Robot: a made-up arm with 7 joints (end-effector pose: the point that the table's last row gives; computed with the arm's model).
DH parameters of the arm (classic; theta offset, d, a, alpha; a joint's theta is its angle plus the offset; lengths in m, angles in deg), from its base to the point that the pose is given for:
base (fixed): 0 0.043 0 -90
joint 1: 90 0.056 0.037 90
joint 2: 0 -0.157 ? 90
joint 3: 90 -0.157 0.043 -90
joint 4: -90 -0.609 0.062 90
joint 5: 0 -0.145 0.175 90
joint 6: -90 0.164 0.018 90
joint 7: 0 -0.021 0.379 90
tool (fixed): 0 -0.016 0 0
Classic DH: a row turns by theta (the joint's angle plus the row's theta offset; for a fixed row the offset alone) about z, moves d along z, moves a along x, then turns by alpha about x.
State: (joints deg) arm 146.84 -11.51 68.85 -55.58 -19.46 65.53 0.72
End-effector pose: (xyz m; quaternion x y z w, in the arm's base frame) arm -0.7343 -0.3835 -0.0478 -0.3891 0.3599 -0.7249 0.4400
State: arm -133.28 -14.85 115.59 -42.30 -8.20 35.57 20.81
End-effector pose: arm -1.0030 -0.1989 0.0459 -0.2960 0.7817 -0.4559 0.3057
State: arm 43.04 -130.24 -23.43 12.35 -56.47 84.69 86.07
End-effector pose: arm -0.2428 -0.8896 0.4978 -0.1964 0.2677 -0.8157 0.4738
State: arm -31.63 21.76 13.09 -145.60 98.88 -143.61 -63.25
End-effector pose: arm 0.2618 0.2612 -0.2201 0.7435 -0.1842 -0.0787 0.6380
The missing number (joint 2, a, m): -0.18
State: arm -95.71 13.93 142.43 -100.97 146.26 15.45 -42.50
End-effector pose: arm -0.5639 -0.4146 0.0137 0.4060 -0.5602 -0.6146 0.3790
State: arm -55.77 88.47 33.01 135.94 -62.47 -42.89 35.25
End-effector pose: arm -0.1945 0.7704 0.0371 0.5430 0.3821 -0.7457 0.0555
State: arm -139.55 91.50 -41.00 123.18 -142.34 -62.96 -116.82
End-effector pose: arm 0.5149 0.5337 -0.6298 0.4097 0.4129 0.4137 0.7004
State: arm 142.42 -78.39 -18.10 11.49 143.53 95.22 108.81
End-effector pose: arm 0.0357 -0.0175 -0.0385 -0.5469 0.2822 0.5430 0.5713
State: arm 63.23 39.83 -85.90 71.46 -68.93 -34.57 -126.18
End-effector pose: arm -0.5851 0.2380 0.8307 0.1965 0.3737 -0.8926 0.1583
